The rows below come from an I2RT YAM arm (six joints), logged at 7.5 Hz.
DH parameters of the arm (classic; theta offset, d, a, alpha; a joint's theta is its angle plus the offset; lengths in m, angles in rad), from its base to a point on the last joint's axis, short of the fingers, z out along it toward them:
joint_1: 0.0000 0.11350 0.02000 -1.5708
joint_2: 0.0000 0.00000 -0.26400 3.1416
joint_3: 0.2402 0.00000 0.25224 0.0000
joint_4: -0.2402 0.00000 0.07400 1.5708
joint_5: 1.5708 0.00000 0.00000 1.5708
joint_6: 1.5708 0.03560 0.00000 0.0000
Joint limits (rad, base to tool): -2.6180..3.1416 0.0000..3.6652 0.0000..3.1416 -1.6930..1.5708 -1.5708..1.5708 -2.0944..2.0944
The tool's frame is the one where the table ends.
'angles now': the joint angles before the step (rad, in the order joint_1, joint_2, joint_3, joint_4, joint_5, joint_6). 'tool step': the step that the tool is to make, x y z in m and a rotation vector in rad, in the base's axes. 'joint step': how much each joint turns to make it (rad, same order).
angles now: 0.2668 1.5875 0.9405 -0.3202 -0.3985 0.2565
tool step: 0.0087 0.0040 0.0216 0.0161 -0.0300 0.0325
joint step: 0.0024 -0.0001 0.0841 -0.0597 -0.0236 -0.0220
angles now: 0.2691 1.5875 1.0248 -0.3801 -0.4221 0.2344
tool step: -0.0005 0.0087 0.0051 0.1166 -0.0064 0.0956
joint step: 0.0128 0.0000 0.0035 0.0347 -0.1381 0.0006
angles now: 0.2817 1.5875 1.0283 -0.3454 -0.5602 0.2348
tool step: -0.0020 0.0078 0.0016 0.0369 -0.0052 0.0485
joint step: 0.0205 0.0002 0.0000 0.0153 -0.0439 -0.0009
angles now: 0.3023 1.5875 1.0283 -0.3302 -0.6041 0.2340
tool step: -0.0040 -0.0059 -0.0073 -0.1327 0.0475 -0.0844
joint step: -0.0004 0.0000 0.0002 -0.0849 0.1404 0.0003
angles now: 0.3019 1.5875 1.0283 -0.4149 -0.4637 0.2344
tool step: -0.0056 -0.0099 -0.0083 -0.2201 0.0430 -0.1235
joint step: -0.0001 -0.0001 -0.0003 -0.1056 0.2327 0.0037
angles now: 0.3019 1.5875 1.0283 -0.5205 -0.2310 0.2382
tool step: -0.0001 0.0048 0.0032 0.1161 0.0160 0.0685
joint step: 0.0002 -0.0001 0.0042 0.0135 -0.1342 -0.0048
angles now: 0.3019 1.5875 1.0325 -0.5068 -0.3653 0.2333
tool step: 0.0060 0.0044 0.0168 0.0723 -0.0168 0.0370
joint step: 0.0000 0.0000 0.0574 -0.0197 -0.0740 0.0003
